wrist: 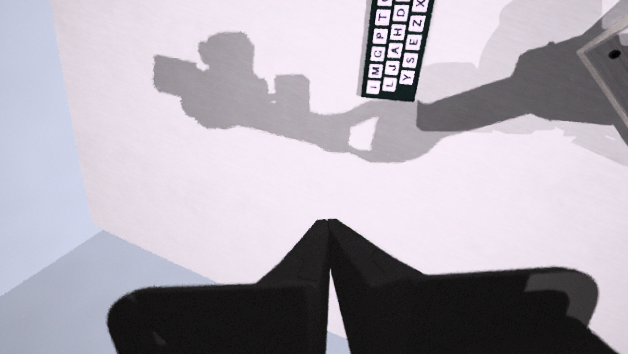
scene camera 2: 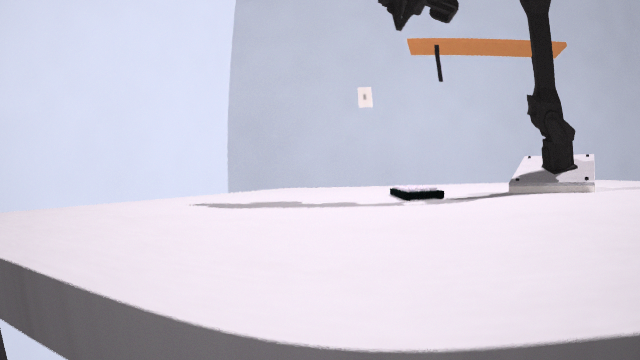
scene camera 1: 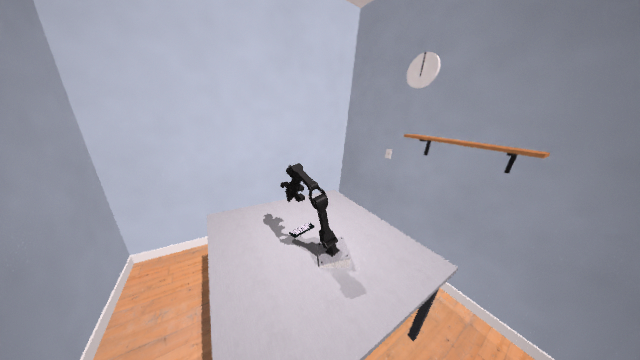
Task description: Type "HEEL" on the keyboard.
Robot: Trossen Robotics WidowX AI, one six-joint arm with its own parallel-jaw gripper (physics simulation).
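Frame: origin at the arm's base, x right, y back, z down, level; metres.
Where they show: gripper, fingertip midpoint: (wrist: 326,229) (scene camera 2: 398,29) (scene camera 1: 288,201); arm's base at its link origin: (scene camera 2: 559,167) (scene camera 1: 332,251).
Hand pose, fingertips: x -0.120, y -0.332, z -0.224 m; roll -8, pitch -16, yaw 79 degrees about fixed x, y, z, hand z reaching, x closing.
Each offset is from my fingertips to the top centre of the thing. Level surfaces: height alone.
The small dark keyboard {dy +0.009, dx +0.115, dz +0.252 m} (scene camera 1: 301,230) (scene camera 2: 417,195) (wrist: 404,94) with white letter keys lies flat on the table. In the wrist view its far end is cut off by the top edge. There the H key {dy +0.012, dx +0.092, dz +0.252 m} (wrist: 397,32) is in the middle row, the E key {dy +0.031, dx +0.085, dz +0.252 m} (wrist: 413,42) in the right row, and the L key {dy +0.019, dx +0.036, dz +0.252 m} (wrist: 389,85) at the near end of the middle row. My gripper (scene camera 1: 289,200) (scene camera 2: 399,28) (wrist: 326,229) is shut and empty, its fingertips together. It hangs high above the table, well above the keyboard and apart from it.
The grey table {dz +0.270 m} (scene camera 1: 260,300) (scene camera 2: 320,280) (wrist: 250,190) carries the arm's pale base plate (scene camera 1: 345,260) (scene camera 2: 520,189) beside the keyboard. The arm's shadow falls across the table near the keyboard. A wooden shelf (scene camera 1: 475,145) (scene camera 2: 485,47) is on the wall behind.
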